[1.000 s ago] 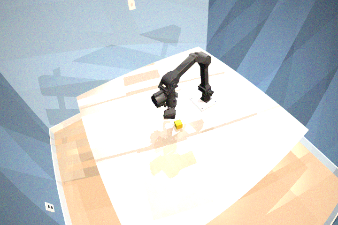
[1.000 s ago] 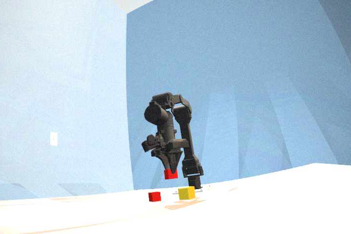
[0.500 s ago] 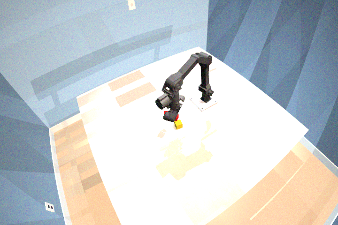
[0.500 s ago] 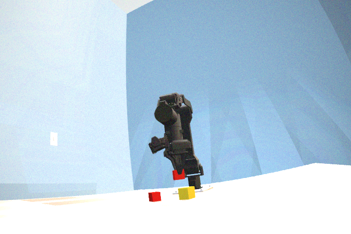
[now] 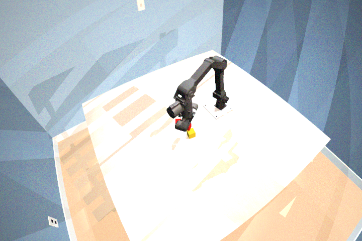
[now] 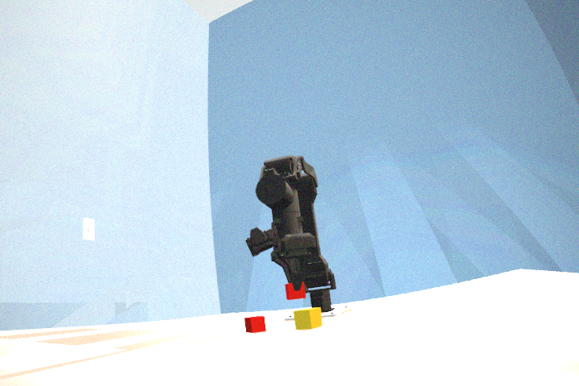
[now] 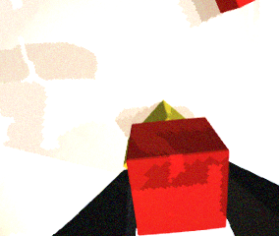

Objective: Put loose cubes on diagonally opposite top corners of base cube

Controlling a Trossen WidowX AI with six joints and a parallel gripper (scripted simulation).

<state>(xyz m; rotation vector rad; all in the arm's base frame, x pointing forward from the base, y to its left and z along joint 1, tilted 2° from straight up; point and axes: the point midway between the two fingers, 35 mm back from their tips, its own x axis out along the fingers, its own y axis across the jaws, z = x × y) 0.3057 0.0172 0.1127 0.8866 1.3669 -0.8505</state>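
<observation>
My gripper tip is now 10 mm past the yellow base cube, 20 mm to the right of it and 60 mm above it.
</observation>
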